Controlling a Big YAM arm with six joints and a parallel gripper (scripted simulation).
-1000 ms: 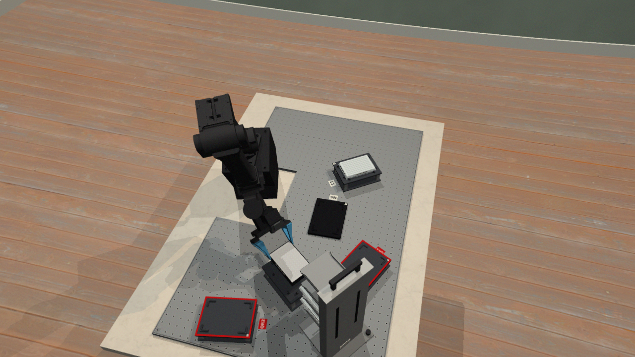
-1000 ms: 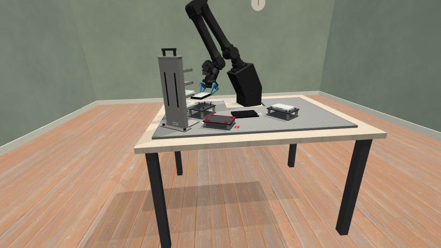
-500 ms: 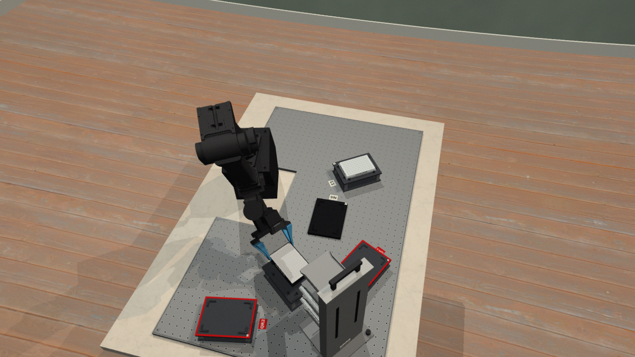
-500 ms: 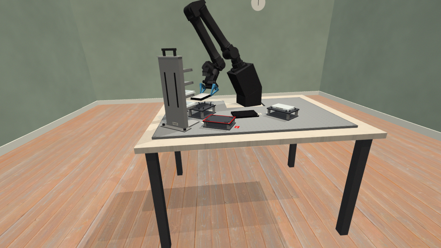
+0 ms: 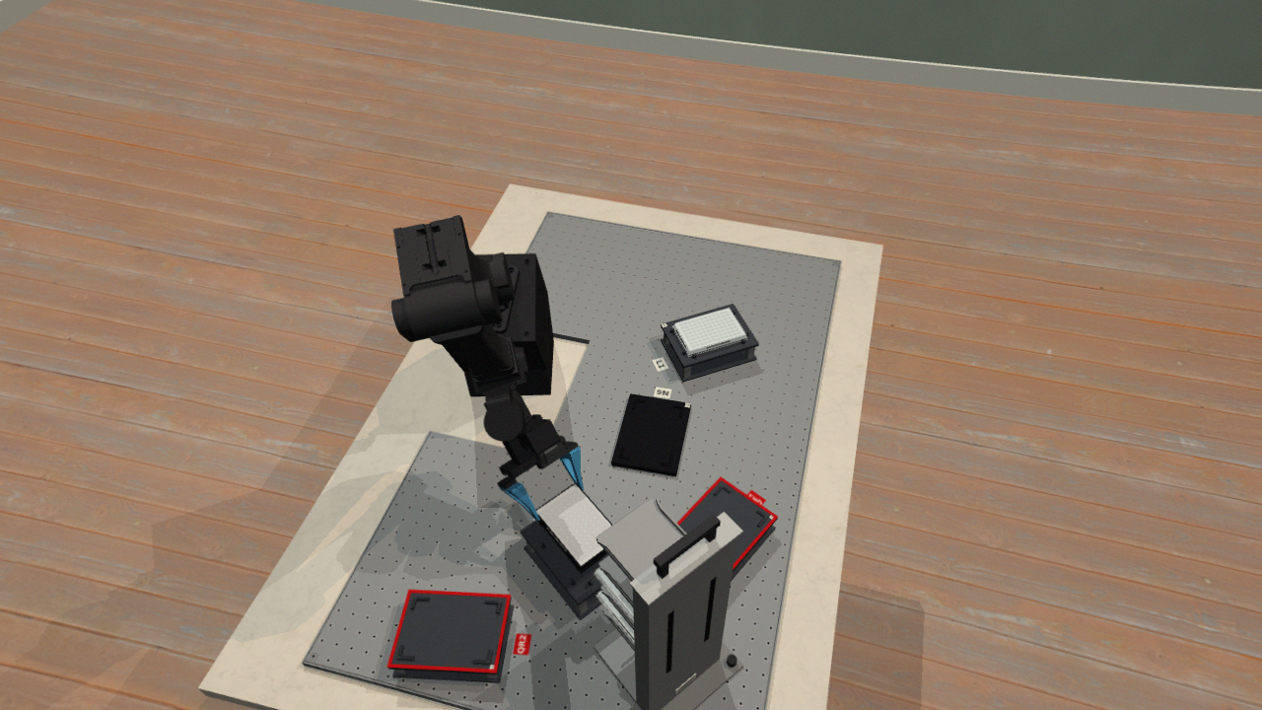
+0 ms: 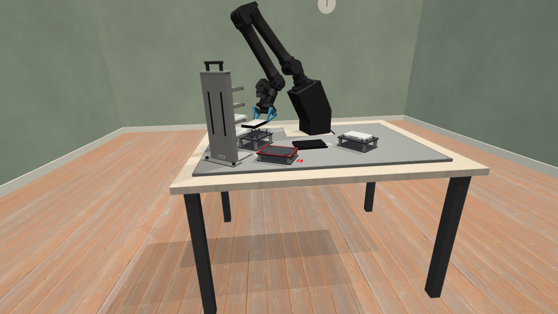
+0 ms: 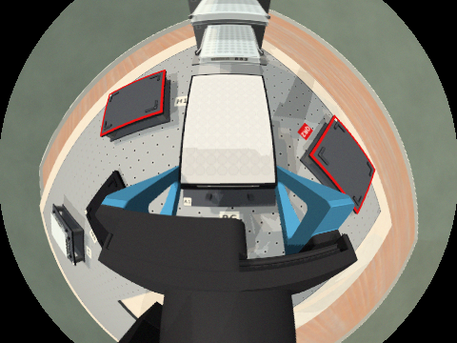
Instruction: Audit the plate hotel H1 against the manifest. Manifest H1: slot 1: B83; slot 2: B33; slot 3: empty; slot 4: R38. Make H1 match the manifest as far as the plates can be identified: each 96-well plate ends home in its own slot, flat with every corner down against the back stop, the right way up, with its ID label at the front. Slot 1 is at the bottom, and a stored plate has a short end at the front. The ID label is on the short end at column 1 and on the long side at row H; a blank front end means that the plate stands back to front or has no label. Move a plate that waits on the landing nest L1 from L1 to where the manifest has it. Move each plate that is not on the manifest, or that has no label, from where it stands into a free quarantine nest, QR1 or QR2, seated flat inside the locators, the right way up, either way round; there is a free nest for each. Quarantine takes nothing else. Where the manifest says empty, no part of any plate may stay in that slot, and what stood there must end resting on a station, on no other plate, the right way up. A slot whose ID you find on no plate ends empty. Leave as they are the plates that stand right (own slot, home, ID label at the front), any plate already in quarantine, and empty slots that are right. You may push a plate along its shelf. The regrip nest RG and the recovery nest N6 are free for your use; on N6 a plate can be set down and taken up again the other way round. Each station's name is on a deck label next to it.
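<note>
Now: the regrip nest RG 7 cm below my hand, 4 cm to the right of it and 4 cm ahead of it. Round my hand: red-edged quarantine nest QR1: 26 cm ahead, 9 cm below, 4 cm to the left; H1 deck label: 19 cm ahead, 13 cm below, 4 cm to the right; red-edged quarantine nest QR2: 19 cm to the right, 13 cm behind, 9 cm below.
</note>
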